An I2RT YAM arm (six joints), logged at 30 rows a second.
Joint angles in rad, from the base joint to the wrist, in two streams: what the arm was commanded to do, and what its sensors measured. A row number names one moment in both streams.
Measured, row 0:
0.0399 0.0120 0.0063 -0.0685 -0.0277 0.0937
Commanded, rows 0 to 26:
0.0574 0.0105 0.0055 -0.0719 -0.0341 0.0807
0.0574 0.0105 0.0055 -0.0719 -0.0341 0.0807
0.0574 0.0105 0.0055 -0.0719 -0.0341 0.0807
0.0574 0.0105 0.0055 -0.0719 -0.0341 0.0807
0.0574 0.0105 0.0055 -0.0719 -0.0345 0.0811
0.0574 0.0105 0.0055 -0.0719 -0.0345 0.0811
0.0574 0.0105 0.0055 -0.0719 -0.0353 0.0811
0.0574 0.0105 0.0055 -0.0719 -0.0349 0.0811
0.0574 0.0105 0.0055 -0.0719 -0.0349 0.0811
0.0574 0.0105 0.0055 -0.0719 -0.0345 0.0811
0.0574 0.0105 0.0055 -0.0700 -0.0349 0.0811
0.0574 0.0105 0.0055 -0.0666 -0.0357 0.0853
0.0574 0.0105 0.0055 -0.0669 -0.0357 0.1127
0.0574 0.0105 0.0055 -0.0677 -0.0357 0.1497
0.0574 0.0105 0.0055 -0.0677 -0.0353 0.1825
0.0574 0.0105 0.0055 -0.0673 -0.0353 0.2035
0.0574 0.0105 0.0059 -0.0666 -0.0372 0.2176
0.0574 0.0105 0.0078 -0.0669 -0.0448 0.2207
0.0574 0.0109 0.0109 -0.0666 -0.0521 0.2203
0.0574 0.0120 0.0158 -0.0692 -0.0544 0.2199
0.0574 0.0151 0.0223 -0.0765 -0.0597 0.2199
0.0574 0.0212 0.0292 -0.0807 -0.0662 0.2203
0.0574 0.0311 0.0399 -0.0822 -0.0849 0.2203
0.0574 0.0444 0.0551 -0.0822 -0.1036 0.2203
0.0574 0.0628 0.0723 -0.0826 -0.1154 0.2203
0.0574 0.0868 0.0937 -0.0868 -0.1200 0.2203
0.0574 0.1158 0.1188 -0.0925 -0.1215 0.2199
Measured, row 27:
0.0399 0.0673 0.0444 -0.0902 -0.0792 0.2012
